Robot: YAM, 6 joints.
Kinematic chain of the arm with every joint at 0, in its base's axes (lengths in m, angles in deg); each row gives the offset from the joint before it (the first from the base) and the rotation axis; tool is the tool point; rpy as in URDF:
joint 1: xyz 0 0 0.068 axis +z
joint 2: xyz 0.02 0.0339 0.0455 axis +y
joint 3: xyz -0.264 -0.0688 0 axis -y
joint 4: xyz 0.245 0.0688 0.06 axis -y
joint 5: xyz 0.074 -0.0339 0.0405 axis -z
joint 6: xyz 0.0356 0 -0.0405 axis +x
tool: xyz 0 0 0 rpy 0 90 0
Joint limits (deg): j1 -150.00..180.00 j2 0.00..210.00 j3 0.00..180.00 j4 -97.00..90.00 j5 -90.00..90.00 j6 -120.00..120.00
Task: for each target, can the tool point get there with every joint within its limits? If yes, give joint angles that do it. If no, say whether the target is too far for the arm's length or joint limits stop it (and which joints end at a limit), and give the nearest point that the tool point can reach.
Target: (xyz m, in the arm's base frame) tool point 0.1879 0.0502 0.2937
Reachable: yes | joints 10.23 64.46 59.94 -64.02 -26.73 73.52
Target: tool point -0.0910 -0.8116 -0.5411
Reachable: no: too far | nearest point -0.0574 -0.5117 -0.2635 | short by 0.410 m
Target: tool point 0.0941 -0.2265 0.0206
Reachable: yes | joints -74.92 119.38 25.65 37.45 -63.89 28.94
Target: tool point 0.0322 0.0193 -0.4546
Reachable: no: joint limits stop it (at a limit: joint 2) | nearest point 0.0780 0.0468 -0.3442 | short by 0.123 m
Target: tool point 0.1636 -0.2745 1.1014
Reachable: no: too far | nearest point 0.1032 -0.1732 0.7124 | short by 0.406 m
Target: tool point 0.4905 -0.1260 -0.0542
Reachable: yes | joints -11.82 160.25 104.47 -4.61 40.05 19.85
